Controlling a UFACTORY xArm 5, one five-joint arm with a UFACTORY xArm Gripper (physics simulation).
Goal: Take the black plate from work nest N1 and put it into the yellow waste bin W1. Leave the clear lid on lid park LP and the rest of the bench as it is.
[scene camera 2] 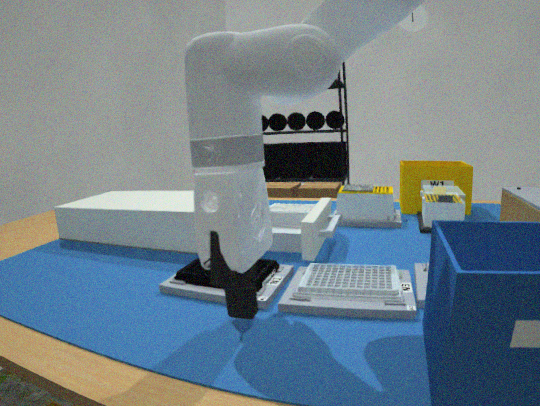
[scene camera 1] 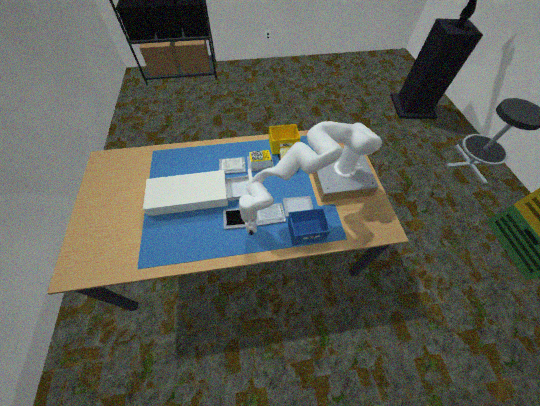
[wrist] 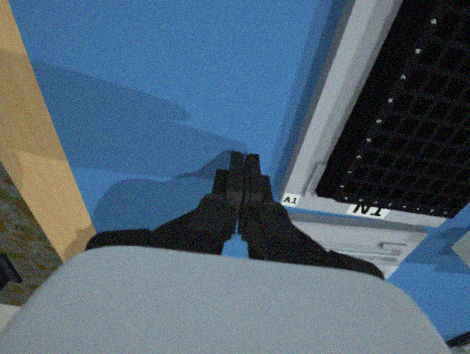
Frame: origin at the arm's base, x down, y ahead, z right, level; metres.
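Seen in the pictures: gripper, fingertip midpoint: (scene camera 2: 243,314) (scene camera 1: 251,231) (wrist: 241,172); arm's base, origin of the base link: (scene camera 1: 344,169).
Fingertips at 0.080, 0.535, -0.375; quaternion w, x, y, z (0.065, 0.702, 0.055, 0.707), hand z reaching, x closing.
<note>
Pixels of each thing's top centre, then the offset from my fingertips to it, as dx, dy, dz. "*": a spot on its surface instead.
- black plate, middle of its top: (scene camera 2: 226,266) (scene camera 1: 238,216) -0.020, +0.076, +0.079
- yellow waste bin W1, middle of its top: (scene camera 2: 434,163) (scene camera 1: 284,132) -0.114, -0.183, +0.643
- clear well plate, middle of its top: (scene camera 2: 350,275) (scene camera 1: 269,212) -0.020, -0.097, +0.107
- blue bin, middle of its top: (scene camera 1: 309,221) -0.114, -0.295, +0.005
- long white box, surface spot: (scene camera 2: 125,220) * -0.056, +0.345, +0.118
- yellow-topped box, middle of its top: (scene camera 2: 366,187) (scene camera 1: 260,155) -0.071, -0.031, +0.484
The black plate (scene camera 1: 233,218) (scene camera 2: 192,272) (wrist: 410,115) sits flat in work nest N1 (scene camera 1: 225,221) (scene camera 2: 187,293) (wrist: 325,107), a light grey frame. My gripper (scene camera 1: 251,232) (scene camera 2: 242,317) (wrist: 241,172) is shut and empty, pointing down low over the blue mat beside N1, near its A1 corner. In scene camera 2 the fingers stand in front of the plate and partly cover it. The yellow waste bin W1 (scene camera 1: 276,145) (scene camera 2: 411,172) stands at the back of the bench; its inside is partly visible from above. I cannot tell which pale item is the clear lid on lid park LP.
A clear well plate (scene camera 1: 271,213) (scene camera 2: 350,280) sits in the nest beside N1. A blue bin (scene camera 1: 308,231) (scene camera 2: 475,320) stands at the front. A long white box (scene camera 1: 185,192) (scene camera 2: 125,220) with an open drawer lies behind N1. A yellow-topped box (scene camera 1: 260,158) (scene camera 2: 366,205) stands farther back.
</note>
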